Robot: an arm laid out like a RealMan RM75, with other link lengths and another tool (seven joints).
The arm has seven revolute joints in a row. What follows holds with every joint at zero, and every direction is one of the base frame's.
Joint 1 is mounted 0.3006 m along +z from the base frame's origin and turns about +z.
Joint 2 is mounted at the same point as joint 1 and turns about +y.
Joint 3 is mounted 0.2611 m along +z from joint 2 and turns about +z.
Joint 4 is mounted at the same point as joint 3 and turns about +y.
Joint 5 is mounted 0.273 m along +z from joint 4 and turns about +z.
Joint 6 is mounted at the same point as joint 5 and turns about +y.
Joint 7 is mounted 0.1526 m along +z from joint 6 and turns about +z.
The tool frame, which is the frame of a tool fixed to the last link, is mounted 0.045 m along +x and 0.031 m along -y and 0.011 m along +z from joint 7; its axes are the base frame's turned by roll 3.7, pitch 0 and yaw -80.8 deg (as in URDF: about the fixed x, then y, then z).
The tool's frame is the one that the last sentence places.
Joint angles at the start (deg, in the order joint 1, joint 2, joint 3, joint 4, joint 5, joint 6, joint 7):
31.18, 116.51, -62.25, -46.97, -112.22, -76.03, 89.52
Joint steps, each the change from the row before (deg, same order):
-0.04, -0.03, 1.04, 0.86, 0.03, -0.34, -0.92
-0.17, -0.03, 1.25, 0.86, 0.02, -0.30, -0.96
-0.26, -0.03, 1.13, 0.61, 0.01, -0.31, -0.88
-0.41, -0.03, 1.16, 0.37, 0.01, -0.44, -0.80
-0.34, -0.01, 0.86, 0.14, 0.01, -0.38, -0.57
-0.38, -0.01, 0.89, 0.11, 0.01, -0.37, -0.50
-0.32, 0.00, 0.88, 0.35, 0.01, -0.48, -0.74
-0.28, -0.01, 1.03, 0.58, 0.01, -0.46, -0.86
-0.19, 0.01, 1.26, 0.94, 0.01, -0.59, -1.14
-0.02, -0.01, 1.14, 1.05, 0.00, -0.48, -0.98
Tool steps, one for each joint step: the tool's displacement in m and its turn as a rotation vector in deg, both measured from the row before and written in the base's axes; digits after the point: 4 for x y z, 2 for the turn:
0.0044, -0.0016, 0.0005, 0.17, 0.48, -0.23
0.0056, -0.0020, 0.0012, 0.38, 0.55, -0.42
0.0052, -0.0021, 0.0016, 0.41, 0.47, -0.32
0.0053, -0.0026, 0.0024, 0.46, 0.50, -0.33
0.0035, -0.0019, 0.0021, 0.37, 0.38, -0.18
0.0038, -0.0021, 0.0023, 0.42, 0.40, -0.28
0.0038, -0.0026, 0.0012, 0.23, 0.43, -0.13
0.0045, -0.0029, 0.0008, 0.27, 0.52, -0.21
0.0047, -0.0035, -0.0002, 0.19, 0.73, -0.17
0.0037, -0.0028, -0.0009, 0.11, 0.72, -0.20

